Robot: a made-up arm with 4 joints. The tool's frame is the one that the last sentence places.
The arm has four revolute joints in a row. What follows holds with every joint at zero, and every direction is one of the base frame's.
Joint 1 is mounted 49 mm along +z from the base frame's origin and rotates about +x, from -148.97 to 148.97 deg.
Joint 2 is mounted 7 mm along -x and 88 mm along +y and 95 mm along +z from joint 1 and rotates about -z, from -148.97 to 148.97 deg.
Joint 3 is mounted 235 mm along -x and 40 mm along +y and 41 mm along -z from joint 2 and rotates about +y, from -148.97 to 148.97 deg.
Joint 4 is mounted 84 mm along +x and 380 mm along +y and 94 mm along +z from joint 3 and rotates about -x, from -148.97 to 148.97 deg.
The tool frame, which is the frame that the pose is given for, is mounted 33 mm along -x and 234 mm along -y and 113 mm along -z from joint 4; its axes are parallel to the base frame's.
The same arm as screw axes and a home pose.
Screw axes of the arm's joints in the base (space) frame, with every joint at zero. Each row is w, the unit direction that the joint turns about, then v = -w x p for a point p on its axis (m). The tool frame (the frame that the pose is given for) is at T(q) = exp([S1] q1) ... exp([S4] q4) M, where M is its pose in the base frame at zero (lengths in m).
S1 = (1, 0, 0, 0, 0.049, 0)
S2 = (0, 0, -1, -0.088, -0.007, 0)
S3 = (0, 1, 0, -0.103, 0, -0.242)
S4 = (-1, 0, 0, 0, -0.197, 0.508)
M =
1 0 0 -0.191
0 1 0 0.274
0 0 1 0.084
0 0 0 1
Joint limits (rad, base to tool): -2.6..2.6 -2.6..2.6 -2.6..2.6 -2.6..2.6

